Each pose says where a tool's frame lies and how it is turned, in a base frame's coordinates. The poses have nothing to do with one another.
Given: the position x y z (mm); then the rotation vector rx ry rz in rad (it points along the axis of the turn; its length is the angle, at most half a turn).
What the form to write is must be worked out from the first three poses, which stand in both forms.
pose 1, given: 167.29, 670.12, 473.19, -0.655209, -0.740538, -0.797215
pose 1, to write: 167.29, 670.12, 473.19, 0.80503, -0.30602, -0.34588, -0.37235
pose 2, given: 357.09, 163.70, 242.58, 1.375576, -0.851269, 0.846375
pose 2, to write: 357.09, 163.70, 242.58, 0.61149, 0.59617, -0.36894, 0.36681
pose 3, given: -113.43, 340.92, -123.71, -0.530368, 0.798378, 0.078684
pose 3, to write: -113.43, 340.92, -123.71, 0.88660, -0.25508, 0.38398, 0.03784
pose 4, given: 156.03, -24.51, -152.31, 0.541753, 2.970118, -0.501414
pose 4, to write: 156.03, -24.51, -152.31, 0.04055, 0.17687, 0.96968, -0.16370
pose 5, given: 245.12, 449.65, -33.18, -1.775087, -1.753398, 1.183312
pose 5, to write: 245.12, 449.65, -33.18, 0.18893, -0.63123, -0.62352, 0.42079
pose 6, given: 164.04, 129.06, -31.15, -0.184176, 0.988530, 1.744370
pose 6, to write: 164.04, 129.06, -31.15, 0.53464, -0.07730, 0.41491, 0.73215
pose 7, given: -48.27, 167.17, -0.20, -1.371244, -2.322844, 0.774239
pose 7, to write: -48.27, 167.17, -0.20, 0.16686, -0.48178, -0.81612, 0.27202
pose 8, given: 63.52, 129.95, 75.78, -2.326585, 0.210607, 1.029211
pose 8, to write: 63.52, 129.95, 75.78, 0.29018, -0.87218, 0.07895, 0.38583
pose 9, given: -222.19, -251.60, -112.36, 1.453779, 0.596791, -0.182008
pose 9, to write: -222.19, -251.60, -112.36, 0.70313, 0.65342, 0.26824, -0.08181
